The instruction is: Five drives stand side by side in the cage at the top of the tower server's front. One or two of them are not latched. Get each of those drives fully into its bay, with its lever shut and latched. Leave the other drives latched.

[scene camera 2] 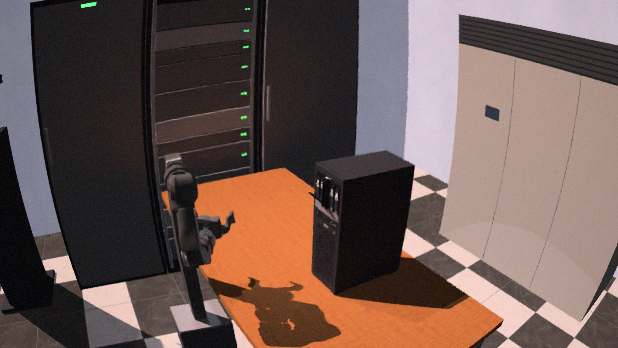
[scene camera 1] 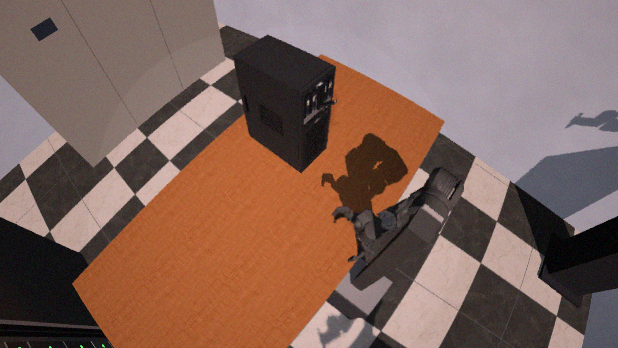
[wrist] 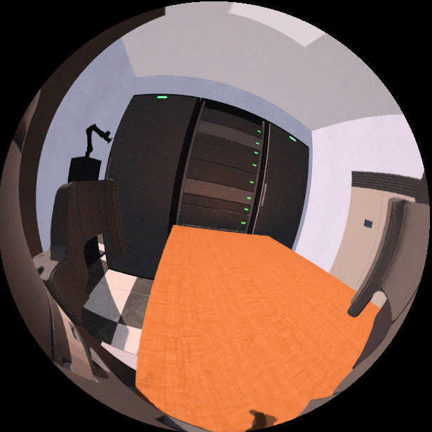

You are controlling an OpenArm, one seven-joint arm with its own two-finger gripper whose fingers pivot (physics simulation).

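The black tower server [scene camera 1: 272, 85] [scene camera 2: 375, 220] stands upright on the orange table. Its drive cage [scene camera 1: 311, 106] [scene camera 2: 334, 196] is at the top of the front, with drives side by side. One lever [scene camera 1: 330, 102] [scene camera 2: 313, 195] sticks out from the cage; which bay it belongs to is too small to tell. Whether a second drive is unlatched cannot be told. My gripper [scene camera 1: 343, 237] [wrist: 218, 240] is open and empty, with its fingers wide apart, over the table's edge near the arm and well away from the server. The server does not show in the wrist view.
The orange table [scene camera 1: 215, 225] [scene camera 2: 270, 220] [wrist: 250, 310] lies between the arm and the server. Dark rack cabinets [scene camera 2: 100, 150] [wrist: 150, 175] stand beyond one table end. A beige cabinet [scene camera 1: 125, 60] [scene camera 2: 480, 150] stands behind the server, away from the arm.
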